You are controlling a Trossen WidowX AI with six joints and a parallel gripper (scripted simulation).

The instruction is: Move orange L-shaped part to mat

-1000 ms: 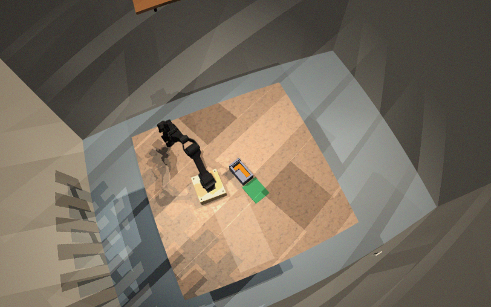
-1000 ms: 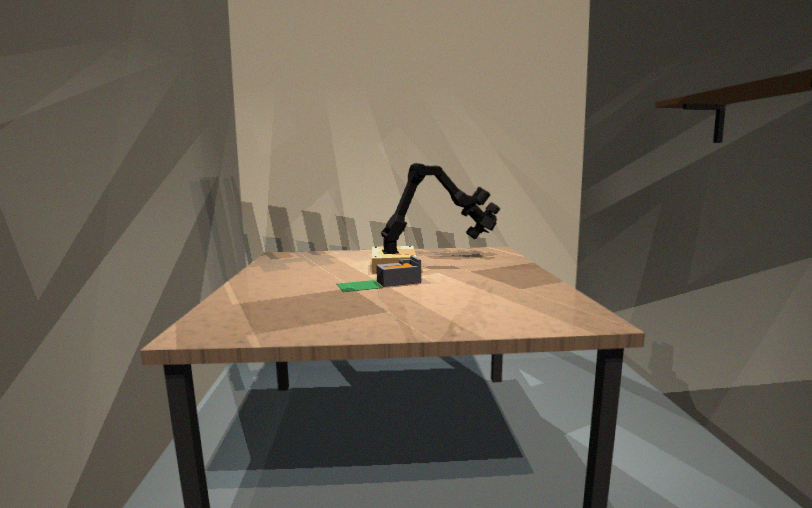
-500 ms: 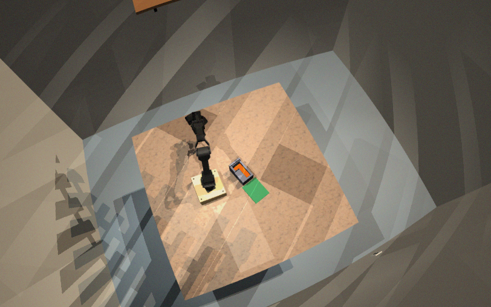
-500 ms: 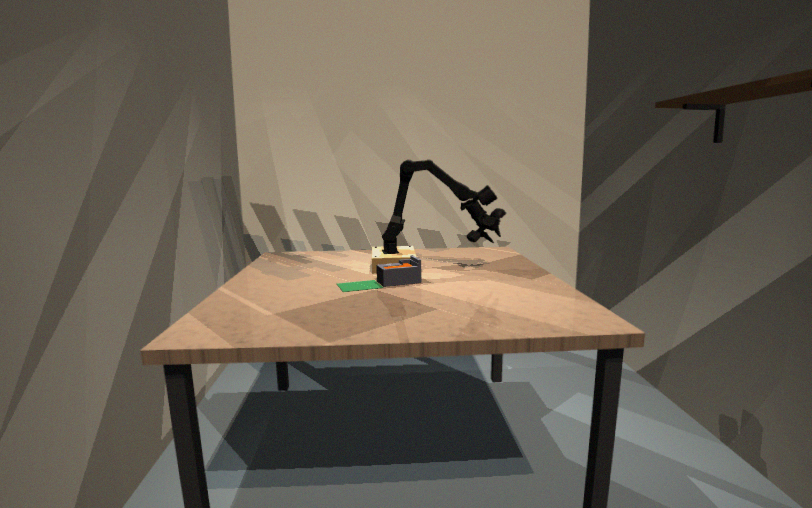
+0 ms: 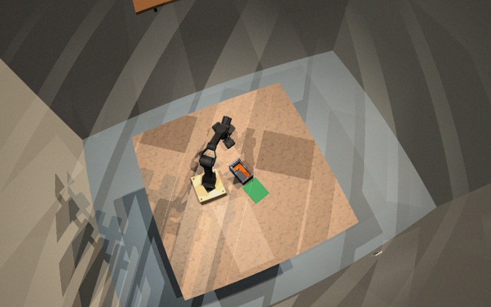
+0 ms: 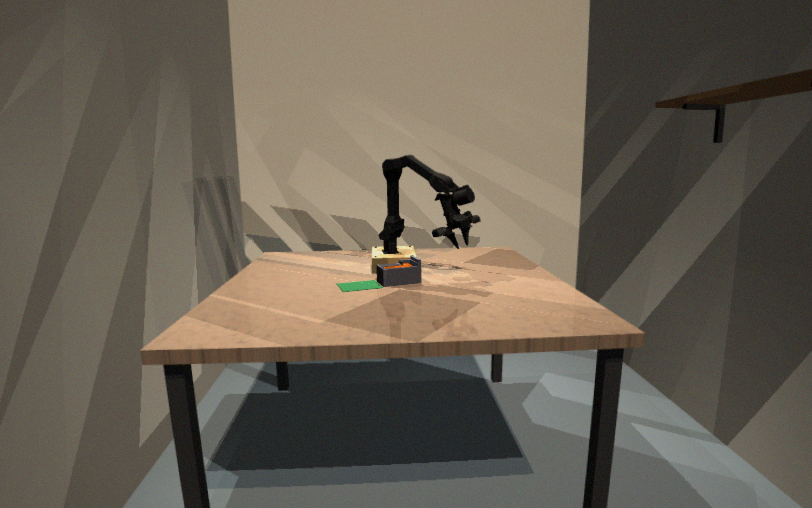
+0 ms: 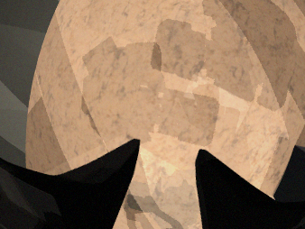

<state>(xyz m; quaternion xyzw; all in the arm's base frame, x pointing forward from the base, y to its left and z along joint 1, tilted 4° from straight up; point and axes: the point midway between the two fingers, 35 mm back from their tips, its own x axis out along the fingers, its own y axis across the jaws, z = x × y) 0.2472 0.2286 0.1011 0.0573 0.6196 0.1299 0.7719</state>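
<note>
My gripper tip is now 2 cm past the orange L-shaped part, 24 cm to the left of it and 8 cm above it. Round my gripper tip: green mat: 40 cm to the right, 14 cm below.
</note>
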